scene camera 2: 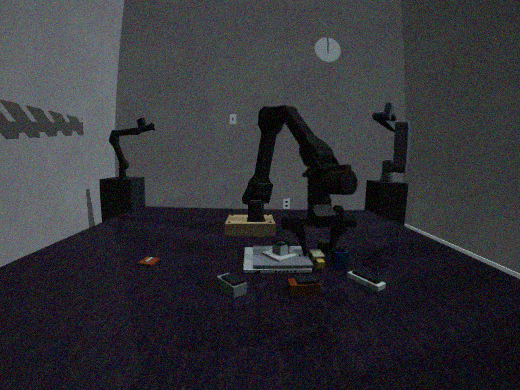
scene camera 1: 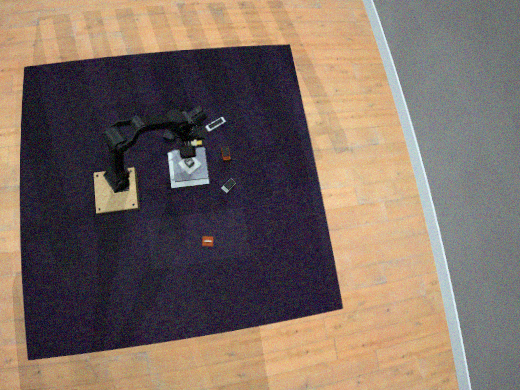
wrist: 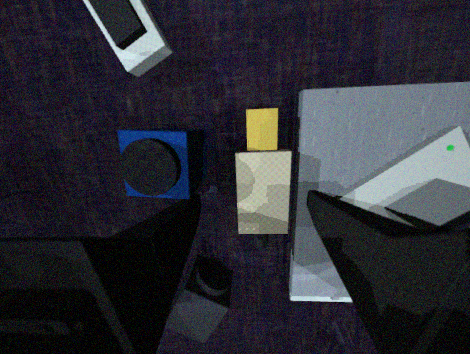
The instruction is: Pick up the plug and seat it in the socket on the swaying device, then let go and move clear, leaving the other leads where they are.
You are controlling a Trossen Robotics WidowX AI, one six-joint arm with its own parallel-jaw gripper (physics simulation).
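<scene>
The plug, a cream block point(scene camera 2: 317, 253) point(wrist: 263, 192) with a yellow tip point(scene camera 1: 198, 143) point(scene camera 2: 320, 263) point(wrist: 262, 129), lies on the dark mat beside the device. My gripper point(scene camera 1: 190, 142) point(scene camera 2: 318, 250) point(wrist: 253, 198) is open and low over the plug. In the wrist view one finger is on each side of the cream body, with gaps. The device has a grey platform point(scene camera 1: 200, 173) point(scene camera 2: 260, 260) point(wrist: 370, 112) on a pale base. A white tilted plate point(scene camera 1: 183, 165) point(wrist: 370, 192) on it carries the grey socket point(scene camera 1: 189, 162) point(scene camera 2: 281, 248) point(wrist: 435, 195); the right finger partly hides it in the wrist view.
A blue block point(scene camera 2: 341, 258) point(wrist: 183, 165) with a round dark top stands near the left finger. A dark block point(wrist: 215, 280) is behind the plug. White point(scene camera 1: 215, 124) point(scene camera 2: 366, 281) point(wrist: 150, 50), orange point(scene camera 1: 226, 153) point(scene camera 2: 304, 286) and grey point(scene camera 1: 228, 185) point(scene camera 2: 232, 285) pieces lie around.
</scene>
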